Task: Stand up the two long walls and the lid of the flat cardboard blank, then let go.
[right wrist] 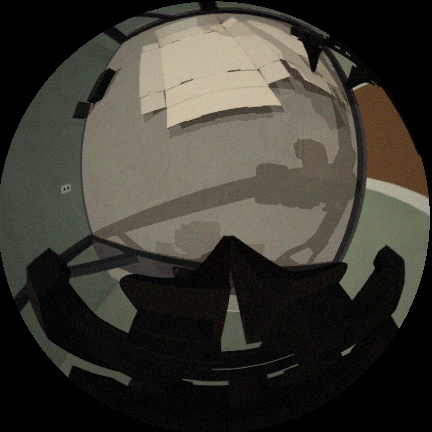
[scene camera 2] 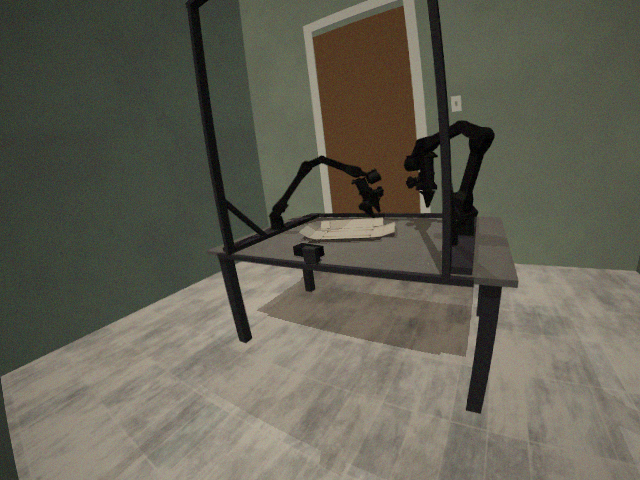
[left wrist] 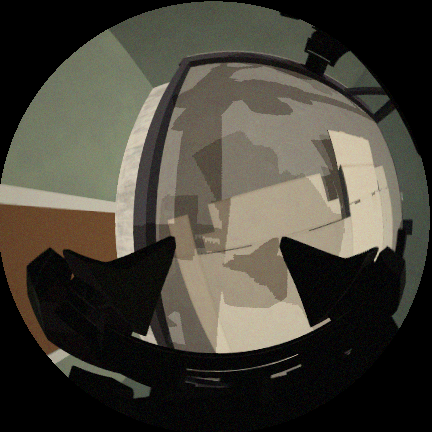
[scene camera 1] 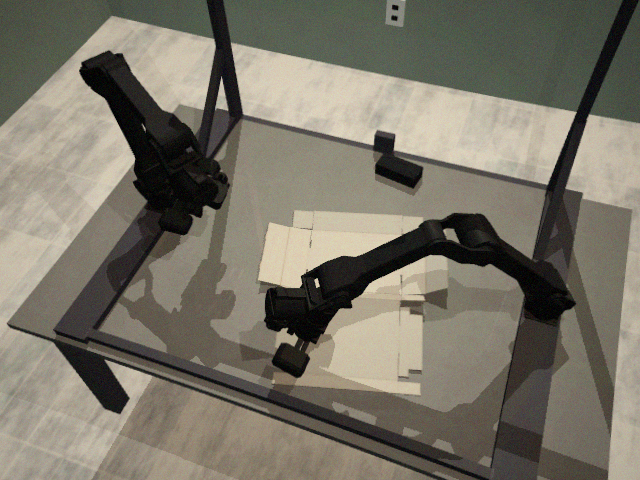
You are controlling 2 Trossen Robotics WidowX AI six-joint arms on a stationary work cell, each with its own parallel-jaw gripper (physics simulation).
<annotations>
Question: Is my left gripper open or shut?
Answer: Open.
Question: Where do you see a black frame post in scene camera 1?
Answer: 617, 31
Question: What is my left gripper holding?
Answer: Nothing.
</annotations>
